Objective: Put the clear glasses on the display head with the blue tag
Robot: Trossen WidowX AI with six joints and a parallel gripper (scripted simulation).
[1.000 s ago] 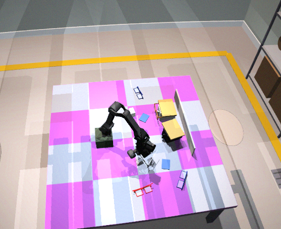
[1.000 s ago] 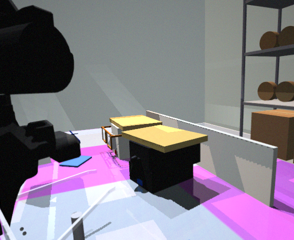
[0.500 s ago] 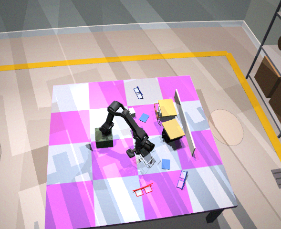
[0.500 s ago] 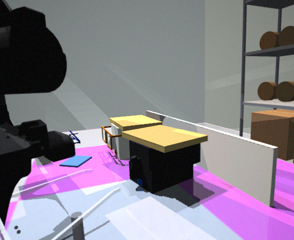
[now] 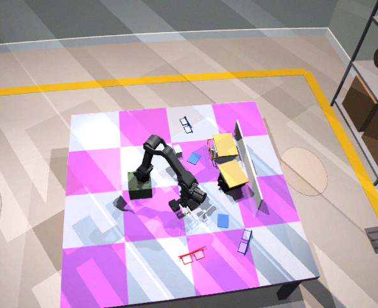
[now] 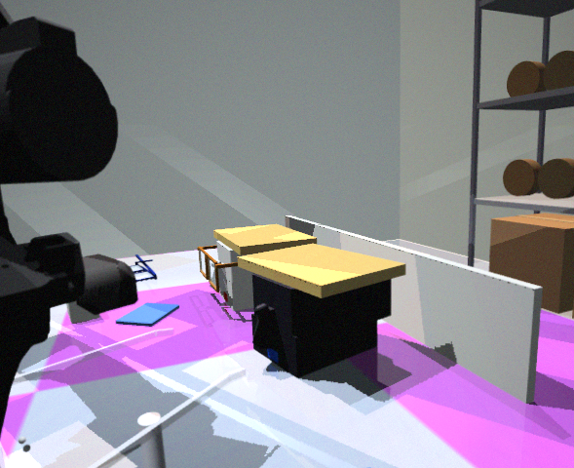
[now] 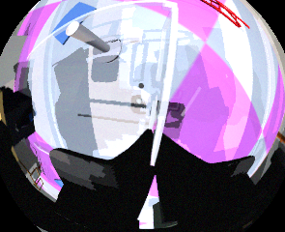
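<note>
The grey peg is 100 mm ahead of my gripper tip, 40 mm to the right of it and 40 mm below it. The rest, counted from my gripper tip: white cube 20 mm behind, 420 mm to the left, 40 mm below; then black display head 260 mm ahead, 170 mm to the left; then white display head 240 mm ahead, 390 mm to the left.
</note>
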